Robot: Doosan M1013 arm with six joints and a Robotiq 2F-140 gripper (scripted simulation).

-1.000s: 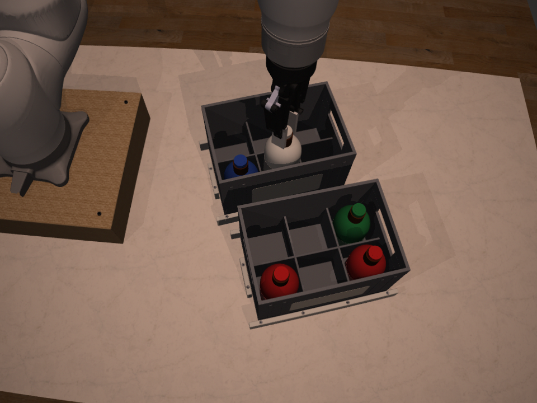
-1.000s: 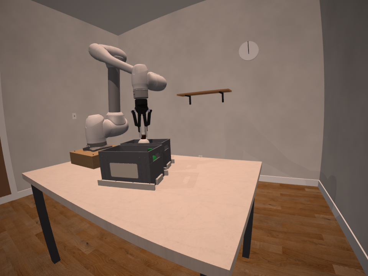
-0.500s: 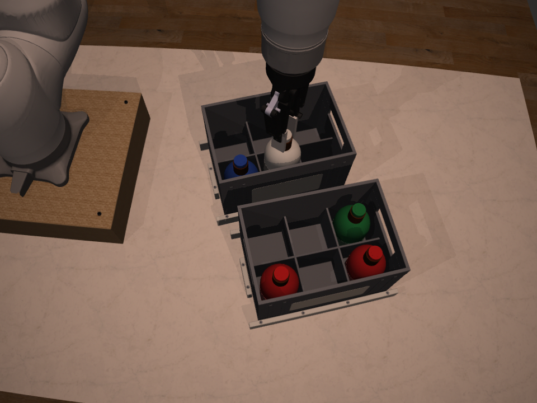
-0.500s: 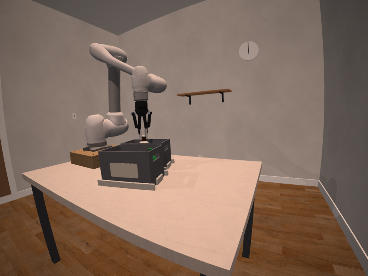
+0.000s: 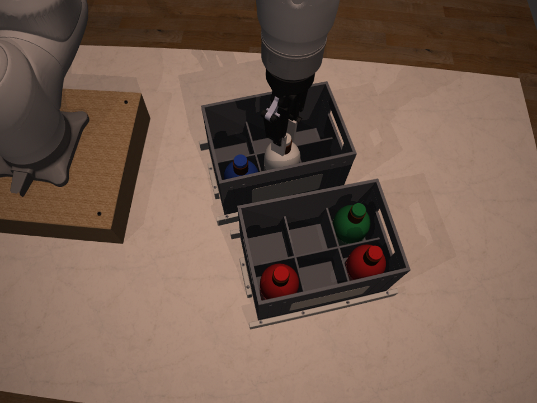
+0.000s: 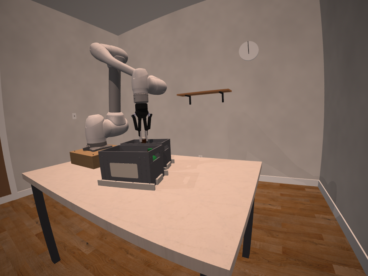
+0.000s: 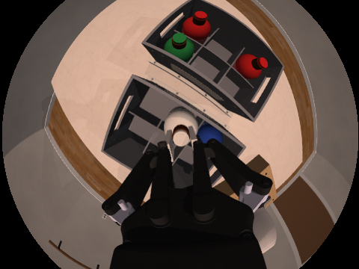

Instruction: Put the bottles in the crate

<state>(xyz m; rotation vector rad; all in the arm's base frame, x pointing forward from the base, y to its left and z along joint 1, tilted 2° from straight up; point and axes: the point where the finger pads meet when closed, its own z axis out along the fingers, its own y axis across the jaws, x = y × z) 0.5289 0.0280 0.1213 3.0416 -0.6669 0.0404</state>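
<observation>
My hand is 80 mm above the white bottle. Also, from my hand: blue bottle (80 mm behind, 40 mm to the right, 120 mm below); green bottle (160 mm ahead, 110 mm to the right, 120 mm below); pick list (80 mm behind, 170 mm to the left, 210 mm below).
</observation>
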